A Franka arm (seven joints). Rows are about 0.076 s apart.
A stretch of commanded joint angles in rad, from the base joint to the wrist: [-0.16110 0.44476 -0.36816 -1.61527 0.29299 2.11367 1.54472]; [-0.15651 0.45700 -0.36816 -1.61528 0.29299 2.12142 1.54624]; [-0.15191 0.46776 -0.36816 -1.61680 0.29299 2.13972 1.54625]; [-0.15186 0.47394 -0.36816 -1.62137 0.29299 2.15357 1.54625]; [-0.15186 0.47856 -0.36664 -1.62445 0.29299 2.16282 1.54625]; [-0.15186 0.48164 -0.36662 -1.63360 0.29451 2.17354 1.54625]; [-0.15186 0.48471 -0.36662 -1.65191 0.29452 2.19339 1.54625]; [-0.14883 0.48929 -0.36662 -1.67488 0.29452 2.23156 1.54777]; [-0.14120 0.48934 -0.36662 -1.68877 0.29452 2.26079 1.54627]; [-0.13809 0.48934 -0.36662 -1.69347 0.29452 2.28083 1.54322]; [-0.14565 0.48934 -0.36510 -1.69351 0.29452 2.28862 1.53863]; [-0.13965 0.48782 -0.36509 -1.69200 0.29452 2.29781 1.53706]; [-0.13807 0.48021 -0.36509 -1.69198 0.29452 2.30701 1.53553]
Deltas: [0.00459 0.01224 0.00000 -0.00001 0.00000 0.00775 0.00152]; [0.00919 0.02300 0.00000 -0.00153 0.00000 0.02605 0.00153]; [0.00924 0.02918 0.00000 -0.00610 0.00000 0.03990 0.00153]; [0.00924 0.03380 0.00152 -0.00918 0.00000 0.04915 0.00153]; [0.00924 0.03688 0.00154 -0.01833 0.00152 0.05987 0.00153]; [0.00924 0.03995 0.00154 -0.03664 0.00153 0.07972 0.00153]; [0.01227 0.04453 0.00154 -0.05961 0.00153 0.11789 0.00305]; [0.01990 0.04458 0.00154 -0.07350 0.00153 0.14712 0.00155]; [0.02301 0.04458 0.00154 -0.07820 0.00153 0.16716 -0.00150]; [0.01545 0.04458 0.00306 -0.07824 0.00153 0.17495 -0.00609]; [0.02145 0.04306 0.00307 -0.07673 0.00153 0.18414 -0.00766]; [0.02303 0.03545 0.00307 -0.07671 0.00153 0.19334 -0.00919]
